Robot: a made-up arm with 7 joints.
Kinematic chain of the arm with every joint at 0, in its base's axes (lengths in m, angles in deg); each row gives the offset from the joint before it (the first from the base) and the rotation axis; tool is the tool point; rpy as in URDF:
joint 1: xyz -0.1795 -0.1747 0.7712 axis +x
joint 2: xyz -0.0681 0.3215 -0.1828 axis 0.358 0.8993 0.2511
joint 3: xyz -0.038 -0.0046 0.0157 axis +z
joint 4: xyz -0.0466 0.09 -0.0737 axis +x
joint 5: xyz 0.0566 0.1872 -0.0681 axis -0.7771 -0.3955 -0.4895
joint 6: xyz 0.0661 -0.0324 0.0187 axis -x
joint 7: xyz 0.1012 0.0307 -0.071 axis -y
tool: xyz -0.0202 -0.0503 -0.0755 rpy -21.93 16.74 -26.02
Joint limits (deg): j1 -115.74..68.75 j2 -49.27..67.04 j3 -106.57..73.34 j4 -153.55..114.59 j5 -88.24..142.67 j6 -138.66..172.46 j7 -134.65..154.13
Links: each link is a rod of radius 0.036 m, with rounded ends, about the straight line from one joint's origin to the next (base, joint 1, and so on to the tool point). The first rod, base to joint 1, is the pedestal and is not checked.
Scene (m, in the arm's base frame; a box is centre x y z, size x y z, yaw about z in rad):
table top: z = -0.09
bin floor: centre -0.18 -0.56 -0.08 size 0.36 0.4 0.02 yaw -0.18
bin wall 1: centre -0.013 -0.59 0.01 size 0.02 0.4 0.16 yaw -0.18
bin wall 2: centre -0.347 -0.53 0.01 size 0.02 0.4 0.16 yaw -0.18
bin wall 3: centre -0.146 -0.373 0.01 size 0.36 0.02 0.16 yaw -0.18
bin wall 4: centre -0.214 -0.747 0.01 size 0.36 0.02 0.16 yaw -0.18
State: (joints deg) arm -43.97 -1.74 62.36 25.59 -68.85 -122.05 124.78
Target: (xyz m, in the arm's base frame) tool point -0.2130 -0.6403 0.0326
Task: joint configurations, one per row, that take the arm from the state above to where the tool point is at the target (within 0.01 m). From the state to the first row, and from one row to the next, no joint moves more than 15 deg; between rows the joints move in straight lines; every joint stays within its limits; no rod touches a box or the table.
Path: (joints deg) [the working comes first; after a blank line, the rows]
Joints at the target: -86.31 -40.59 44.69 -6.19 -74.65 -114.93 124.05
Straight joint move there: touches bin floor, bin wall 2, bin wall 3, the table top.

1: -58.15 -1.78 64.56 33.82 -65.55 -119.86 112.22
2: -72.32 -1.82 66.75 42.04 -62.26 -117.67 99.66
3: -86.50 -1.85 68.95 50.27 -58.96 -115.47 87.10
4: -100.68 -1.89 71.14 58.50 -55.67 -113.28 74.54
5: -114.85 -1.93 73.34 66.72 -52.37 -111.09 61.97
6: -115.03 -7.86 64.85 62.97 -48.42 -114.87 75.49
7: -115.21 -13.78 56.37 59.22 -44.47 -118.65 89.01
8: -115.39 -19.71 47.88 55.47 -40.52 -122.43 102.53
9: -115.56 -25.63 39.39 51.71 -36.56 -126.21 116.05
10: -115.74 -31.56 30.91 47.96 -32.61 -129.99 129.57
11: -108.38 -33.82 34.35 34.42 -43.12 -126.23 128.19
12: -101.02 -36.08 37.80 20.89 -53.63 -122.46 126.81
13: -93.67 -38.33 41.25 7.35 -64.14 -118.70 125.43
14: -86.31 -40.59 44.69 -6.19 -74.65 -114.93 124.05

